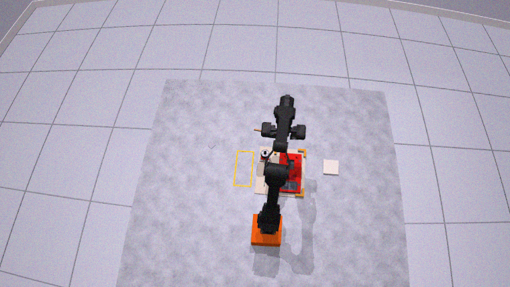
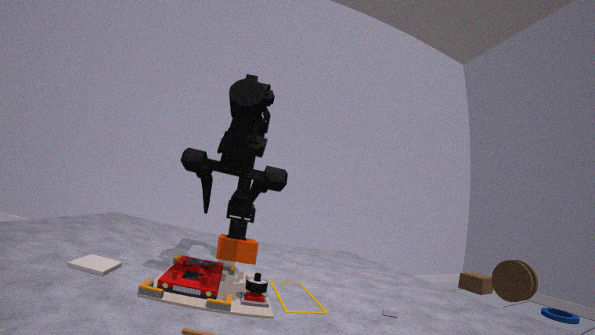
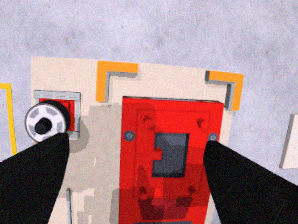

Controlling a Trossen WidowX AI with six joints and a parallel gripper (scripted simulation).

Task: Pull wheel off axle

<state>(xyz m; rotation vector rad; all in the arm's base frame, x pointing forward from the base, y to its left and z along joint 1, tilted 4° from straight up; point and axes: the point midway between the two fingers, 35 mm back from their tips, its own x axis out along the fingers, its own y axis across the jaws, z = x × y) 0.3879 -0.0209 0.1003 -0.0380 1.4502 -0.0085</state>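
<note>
The black axle is 20 mm behind my gripper tip, 80 mm to the left of it and 120 mm below it. Also, from my gripper tip: wooden stick: 120 mm ahead, 60 mm to the left, 150 mm below.
</note>
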